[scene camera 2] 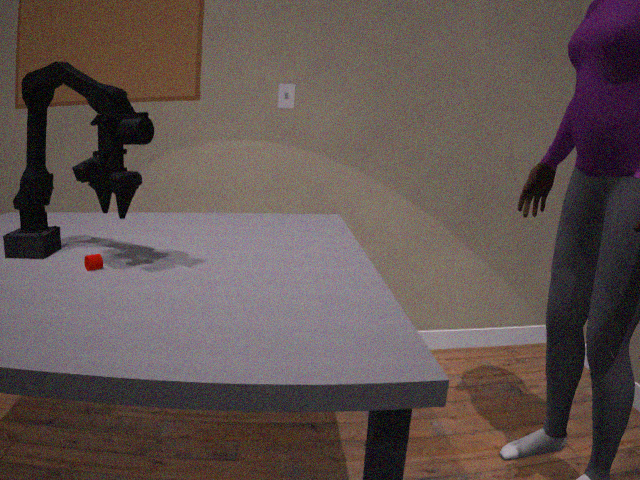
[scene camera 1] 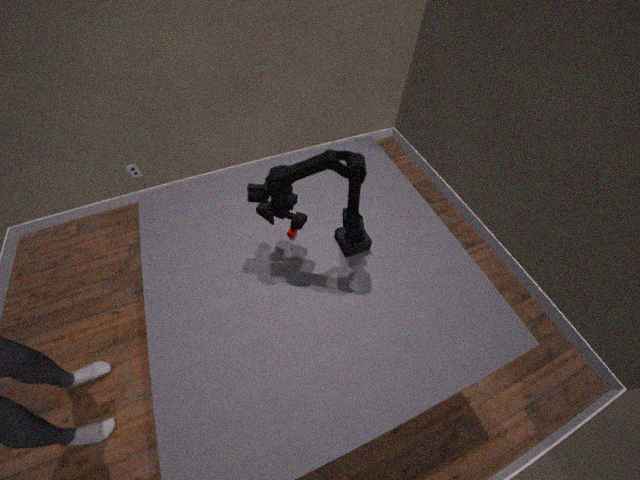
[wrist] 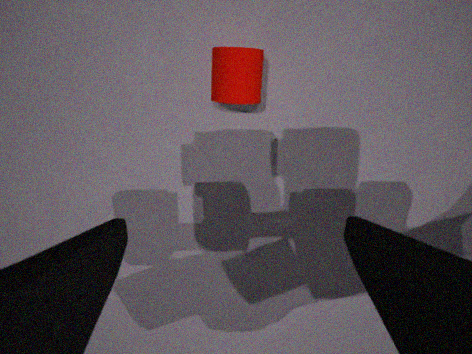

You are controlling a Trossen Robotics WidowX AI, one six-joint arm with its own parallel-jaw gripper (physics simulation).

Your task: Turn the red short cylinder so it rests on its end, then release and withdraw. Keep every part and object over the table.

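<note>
The red short cylinder [scene camera 1: 292,234] [scene camera 2: 93,262] [wrist: 237,76] lies on its side on the light grey table [scene camera 1: 289,361] [scene camera 2: 232,325] [wrist: 75,85]. In scene camera 2 its round end faces left. In scene camera 1 a finger hides part of it. My gripper [scene camera 1: 284,224] [scene camera 2: 113,214] [wrist: 237,228] is open, points down and stands above the table, apart from the cylinder. In the wrist view the cylinder is at the top, beyond the fingertips and a little left of the gap's middle line in height of the frame's upper part.
The arm's base [scene camera 1: 353,240] [scene camera 2: 32,241] stands on the table near the cylinder. The arm's shadow [scene camera 1: 310,276] [scene camera 2: 142,254] [wrist: 225,215] falls on the table beside the cylinder. A person [scene camera 2: 586,232] stands beyond the table's right edge in scene camera 2.
</note>
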